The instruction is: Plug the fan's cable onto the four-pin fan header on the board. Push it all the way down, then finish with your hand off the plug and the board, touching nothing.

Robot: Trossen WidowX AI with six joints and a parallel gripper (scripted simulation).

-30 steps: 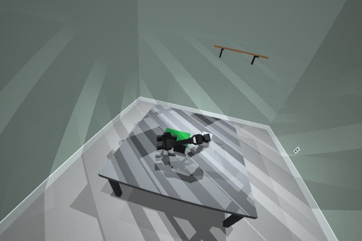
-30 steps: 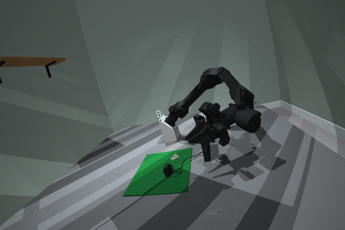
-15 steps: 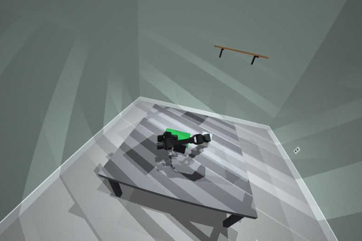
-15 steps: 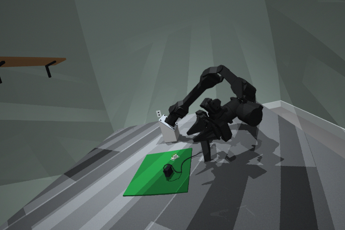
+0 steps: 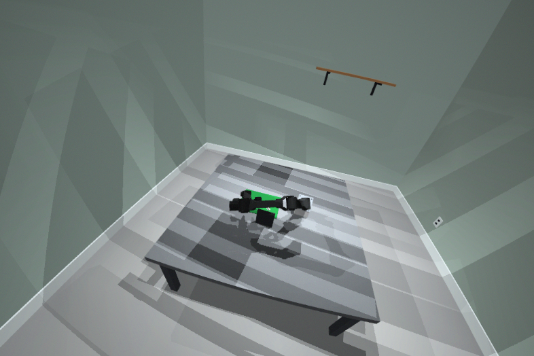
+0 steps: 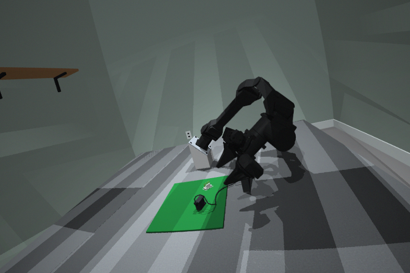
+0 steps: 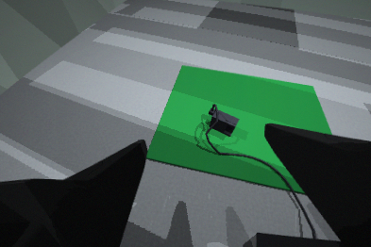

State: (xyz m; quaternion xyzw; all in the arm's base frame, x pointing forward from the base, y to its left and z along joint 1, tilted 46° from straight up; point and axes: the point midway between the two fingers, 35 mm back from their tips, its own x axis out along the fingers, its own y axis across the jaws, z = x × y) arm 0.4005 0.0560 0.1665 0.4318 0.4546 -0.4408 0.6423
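Right now my gripper tip is 10 cm above the black plug, 9 cm to the left of it and 3 cm past it. Also, from my gripper tip: black fan (15 cm behind, 6 cm below, 5 cm to the left); then green board (14 cm to the right, 14 cm below, 8 cm behind).
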